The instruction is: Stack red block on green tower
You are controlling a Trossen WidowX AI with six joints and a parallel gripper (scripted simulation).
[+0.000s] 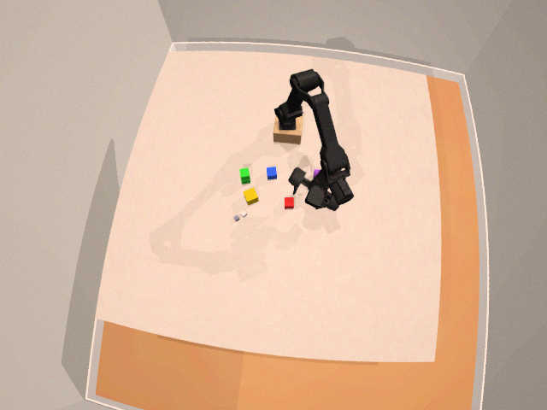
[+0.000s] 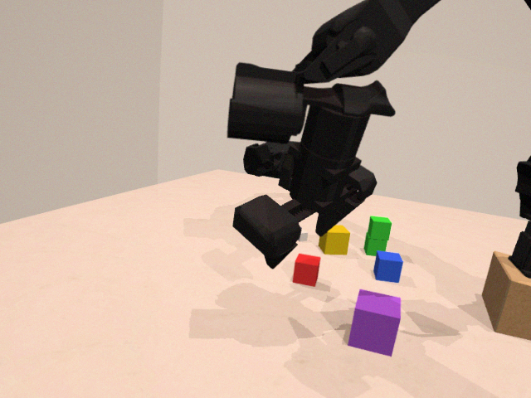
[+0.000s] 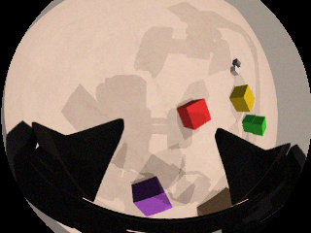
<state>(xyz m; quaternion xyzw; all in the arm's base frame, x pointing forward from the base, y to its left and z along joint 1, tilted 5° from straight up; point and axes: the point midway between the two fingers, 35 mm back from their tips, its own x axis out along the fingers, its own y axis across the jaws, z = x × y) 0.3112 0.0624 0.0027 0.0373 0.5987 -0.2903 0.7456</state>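
My gripper tip is 5 cm to the left of the red block, 5 cm above it and 1 cm past it. The rest, counted from my gripper tip: purple block 10 cm behind, 6 cm to the left, 4 cm below; blue block 13 cm behind, 11 cm to the right, 5 cm below; yellow block 19 cm to the right, 5 cm below, 4 cm behind.
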